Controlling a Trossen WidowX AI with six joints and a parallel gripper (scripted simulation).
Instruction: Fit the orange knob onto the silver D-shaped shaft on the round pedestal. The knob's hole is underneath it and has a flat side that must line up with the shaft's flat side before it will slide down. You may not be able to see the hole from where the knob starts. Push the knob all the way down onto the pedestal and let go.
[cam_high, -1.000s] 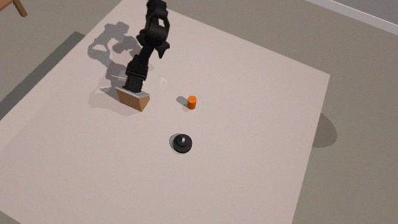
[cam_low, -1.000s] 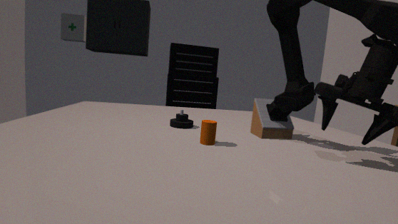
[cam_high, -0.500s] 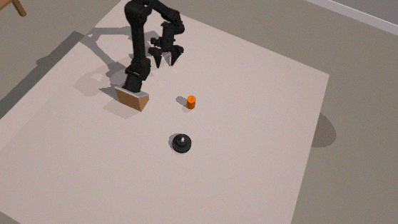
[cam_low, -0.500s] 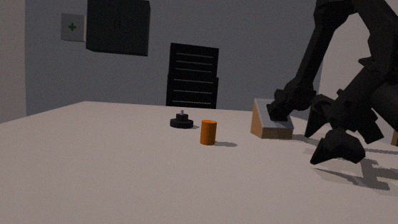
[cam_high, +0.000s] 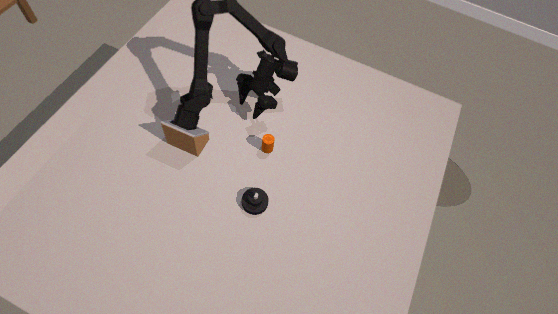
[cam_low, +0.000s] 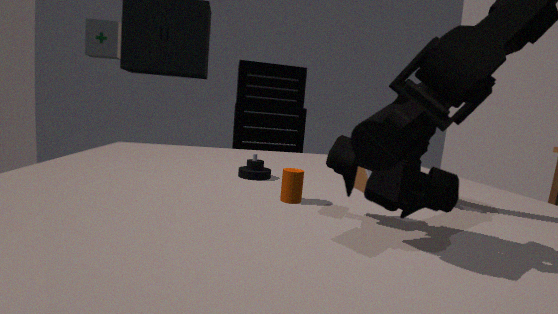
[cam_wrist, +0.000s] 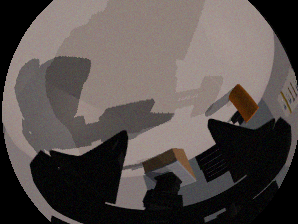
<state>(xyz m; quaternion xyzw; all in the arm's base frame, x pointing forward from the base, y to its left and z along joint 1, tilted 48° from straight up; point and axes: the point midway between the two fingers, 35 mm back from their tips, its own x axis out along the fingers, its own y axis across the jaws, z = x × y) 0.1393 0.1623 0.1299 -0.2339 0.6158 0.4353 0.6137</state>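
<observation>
My gripper tip is 120 mm short of the orange knob, 90 mm to the left of it and 20 mm below it. Round my gripper tip: black round pedestal (290 mm to the right, 170 mm ahead, 10 mm above).
</observation>
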